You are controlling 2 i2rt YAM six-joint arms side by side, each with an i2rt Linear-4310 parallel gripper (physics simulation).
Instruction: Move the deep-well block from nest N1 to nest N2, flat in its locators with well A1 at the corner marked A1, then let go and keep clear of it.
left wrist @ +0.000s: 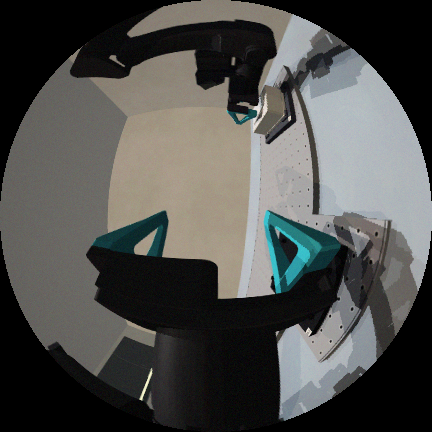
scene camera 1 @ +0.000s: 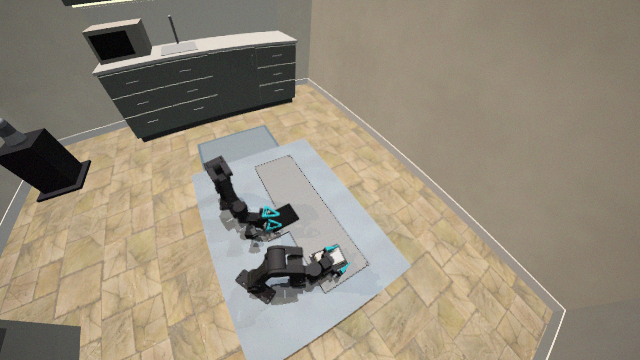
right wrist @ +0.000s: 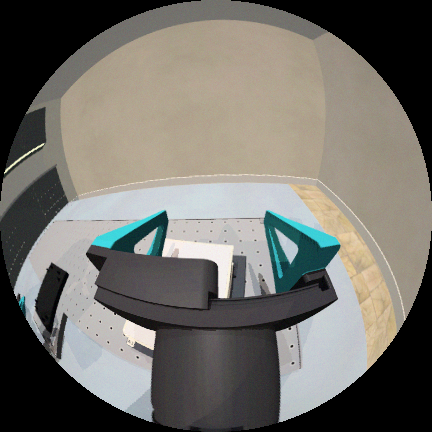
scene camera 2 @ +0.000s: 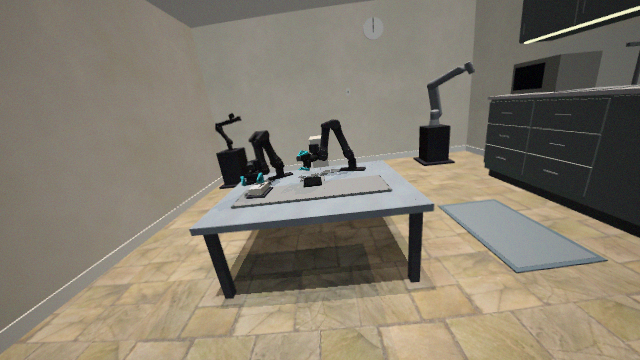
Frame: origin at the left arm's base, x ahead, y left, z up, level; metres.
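Seen in the pictures: left gripper, fingertip midpoint: (left wrist: 215, 215) (scene camera 1: 280, 220) (scene camera 2: 298, 163); right gripper, fingertip midpoint: (left wrist: 239, 111) (scene camera 1: 344, 253) (right wrist: 215, 215) (scene camera 2: 249, 183); left arm's base at its link origin: (scene camera 2: 352, 169); right arm's base at its link origin: (scene camera 1: 255, 286) (scene camera 2: 280, 176).
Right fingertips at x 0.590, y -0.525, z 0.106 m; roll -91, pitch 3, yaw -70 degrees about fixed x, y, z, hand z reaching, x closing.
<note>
Offsets run from my right fingertips to a thing's top centre. "pt": to the spot under its first point. Level surfaces: height alone.
The pale deep-well block @[dx -0.066, dy +0.012, dz -0.039 m] (scene camera 1: 338, 255) (scene camera 2: 259, 189) (left wrist: 271, 112) (right wrist: 224, 252) sits on a dark nest (scene camera 2: 263, 194) (right wrist: 240, 270); the wrist partly hides it in scene camera 1 and the right wrist view. My right gripper (scene camera 1: 339, 258) (scene camera 2: 252, 180) (right wrist: 215, 215) is open above the block, its fingers spread toward opposite sides; nothing is held. A second, black nest @[dx -0.264, dy +0.307, dz -0.071 m] (scene camera 1: 288, 217) (scene camera 2: 313, 181) (right wrist: 52, 295) stands apart with no block on it. My left gripper (scene camera 1: 279, 219) (scene camera 2: 302, 161) (left wrist: 215, 215) is open and empty, raised beside this black nest. Nest labels, well A1 and the A1 mark are unreadable.
A grey perforated plate @[dz -0.093 m] (scene camera 1: 297, 182) (scene camera 2: 350, 189) (left wrist: 295, 175) (right wrist: 100, 255) lies under both nests on the pale blue table (scene camera 1: 360, 210) (scene camera 2: 320, 217). A pale piece @[pt dx -0.123, dy +0.024, dz -0.039 m] (right wrist: 140, 334) shows low in the right wrist view, partly hidden by the gripper body.
</note>
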